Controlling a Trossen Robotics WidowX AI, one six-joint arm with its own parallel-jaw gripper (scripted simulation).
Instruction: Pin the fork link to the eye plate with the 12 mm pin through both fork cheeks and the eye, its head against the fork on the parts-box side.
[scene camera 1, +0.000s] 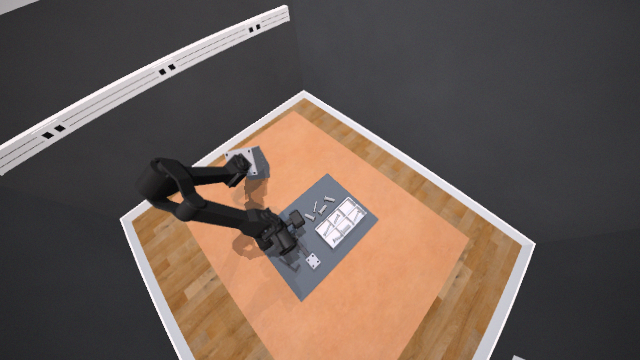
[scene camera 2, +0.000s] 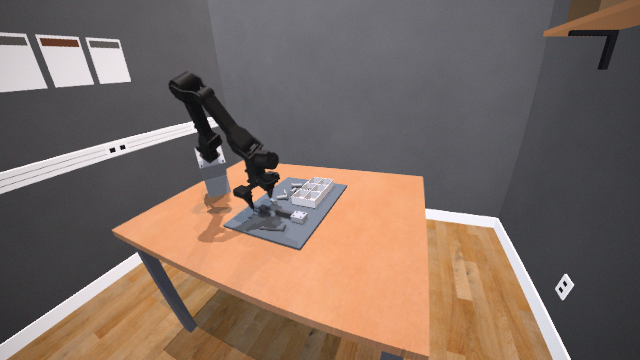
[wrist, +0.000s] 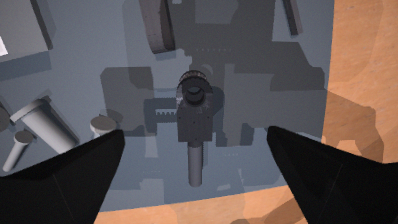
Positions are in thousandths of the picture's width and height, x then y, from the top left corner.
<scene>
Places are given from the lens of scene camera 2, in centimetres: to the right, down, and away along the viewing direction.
gripper (scene camera 2: 410, 565): -22, 9, 82
white parts box (scene camera 2: 476, 549): -6, 7, 88
grey mat (scene camera 2: 462, 654): -8, 18, 71
The marked spots on the grey mat and the white parts box are 21 cm apart.
</scene>
